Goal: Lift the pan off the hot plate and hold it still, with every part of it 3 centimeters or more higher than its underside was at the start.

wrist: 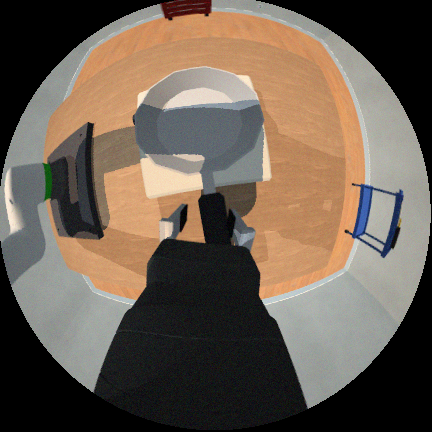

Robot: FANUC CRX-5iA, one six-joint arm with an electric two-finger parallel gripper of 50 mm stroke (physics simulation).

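Frame: origin at the arm's base, x down, y left, z ahead, level; millimetres.
Where they show: gripper, fingertip midpoint: (207,214); arm's base at its link origin: (58,178).
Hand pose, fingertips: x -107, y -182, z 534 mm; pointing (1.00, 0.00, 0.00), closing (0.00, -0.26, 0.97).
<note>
Each offset is from my fingertips to the top centre of the thing. "spot": to the spot under its first point. Level surfaces: height alone.
A grey round pan (200,130) sits on the cream, square hot plate {spot: dy +50, dx +71, dz -74 mm} (162,181), in the upper middle of the wrist view. Its black handle {spot: dy -5, dx +7, dz +9 mm} (214,215) points down the view toward the gripper. My gripper (207,214) is open, with one finger on each side of the handle in the view. The handle appears closer to the right finger, with a wider gap at the left finger. The black gripper body hides the handle's far end. The view does not clearly show the fingers' height relative to the handle.
A dark stand-like object (75,195) and a pale arm part with a green ring (48,181) are at the left. A blue frame-like cart (364,211) is at the far right. A red slatted object (186,8) is at the top edge. The wooden table {dx +133 mm} (305,110) lies beneath the hot plate.
</note>
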